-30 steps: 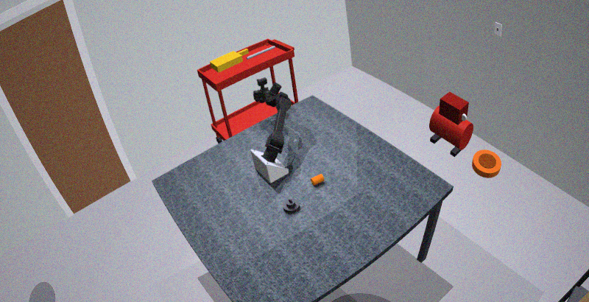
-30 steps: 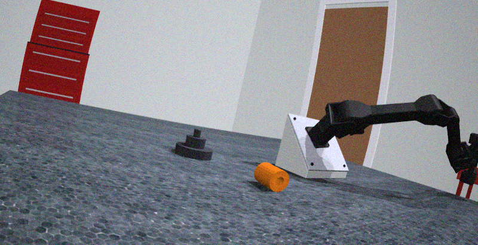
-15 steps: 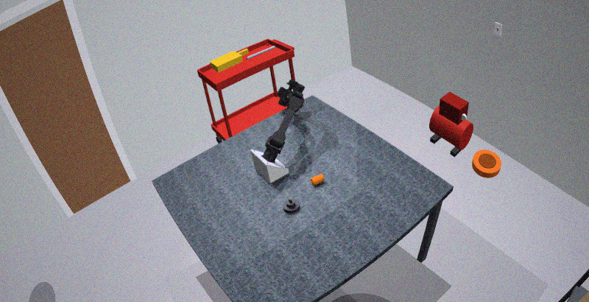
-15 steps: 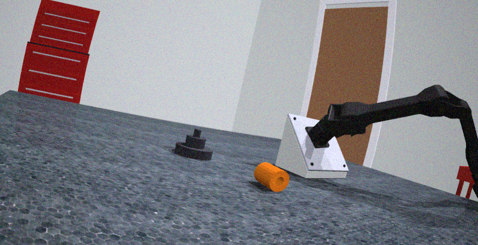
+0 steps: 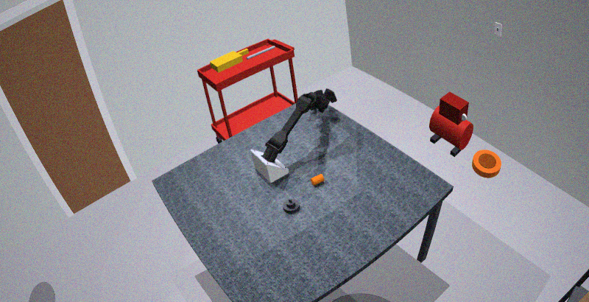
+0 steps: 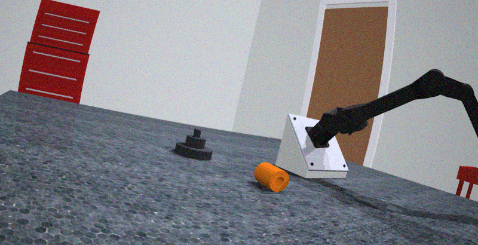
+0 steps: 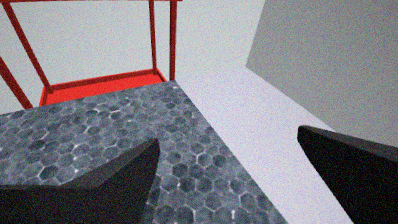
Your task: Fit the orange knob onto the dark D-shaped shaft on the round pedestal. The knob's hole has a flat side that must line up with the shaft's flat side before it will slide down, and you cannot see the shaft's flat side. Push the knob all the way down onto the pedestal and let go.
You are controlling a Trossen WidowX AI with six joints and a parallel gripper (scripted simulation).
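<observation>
The orange knob lies 550 mm to the right of my gripper tip, 520 mm ahead of it and 10 mm below it. From my gripper tip the other things lie so: pedestal (760 mm to the right, 550 mm ahead).
</observation>
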